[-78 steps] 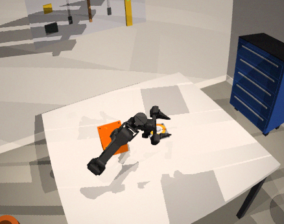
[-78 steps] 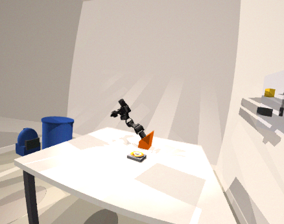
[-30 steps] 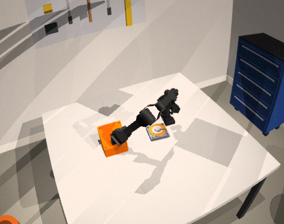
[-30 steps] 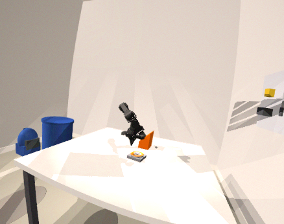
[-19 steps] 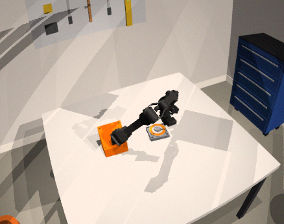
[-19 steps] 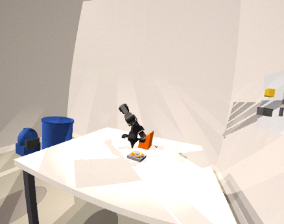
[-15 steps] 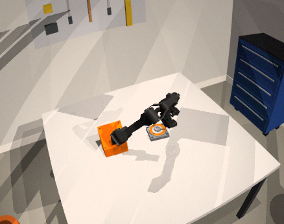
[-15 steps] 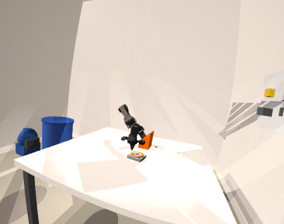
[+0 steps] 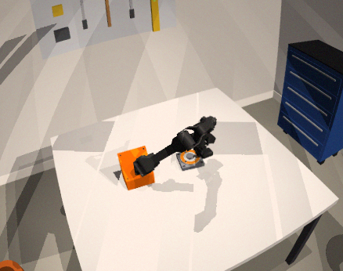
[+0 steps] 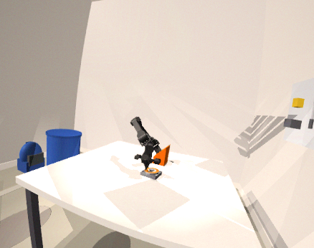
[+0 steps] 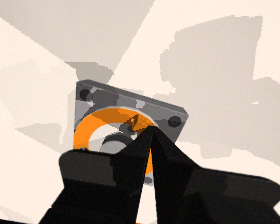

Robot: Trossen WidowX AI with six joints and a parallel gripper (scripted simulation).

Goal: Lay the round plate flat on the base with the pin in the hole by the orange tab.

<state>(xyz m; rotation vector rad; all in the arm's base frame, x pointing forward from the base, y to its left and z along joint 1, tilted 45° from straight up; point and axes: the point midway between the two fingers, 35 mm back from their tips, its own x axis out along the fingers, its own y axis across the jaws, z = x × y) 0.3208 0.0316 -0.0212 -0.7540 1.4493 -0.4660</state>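
The steel base is 40 mm behind my gripper tip, 30 mm to the left of it and 20 mm below it.
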